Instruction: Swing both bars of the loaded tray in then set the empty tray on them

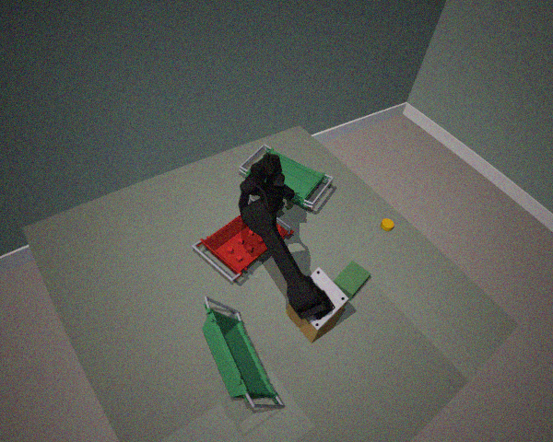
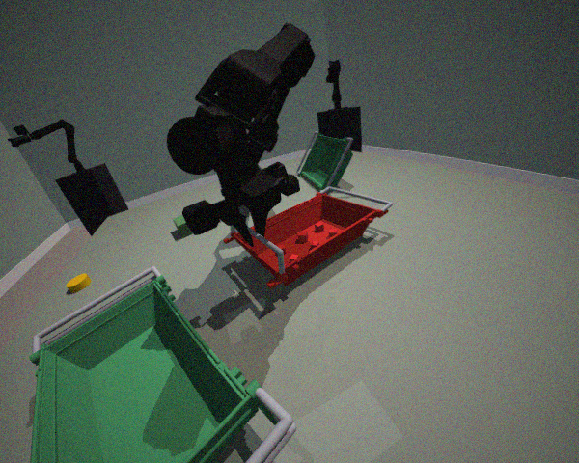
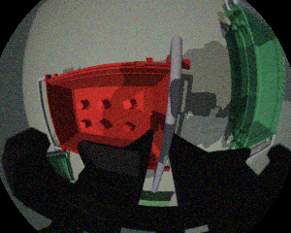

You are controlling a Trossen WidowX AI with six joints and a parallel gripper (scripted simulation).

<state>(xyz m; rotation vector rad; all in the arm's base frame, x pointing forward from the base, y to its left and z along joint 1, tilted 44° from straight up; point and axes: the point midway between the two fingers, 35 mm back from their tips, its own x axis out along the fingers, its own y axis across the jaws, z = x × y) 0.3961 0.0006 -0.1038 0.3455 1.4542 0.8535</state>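
Right now my gripper tip is 41 cm past the green tray, 33 cm to the right of it and 1 cm below it. Also, from my gripper tip: yellow disc: 19 cm behind, 45 cm to the right, 6 cm below; then flat green block: 33 cm behind, 14 cm to the right, 5 cm below.
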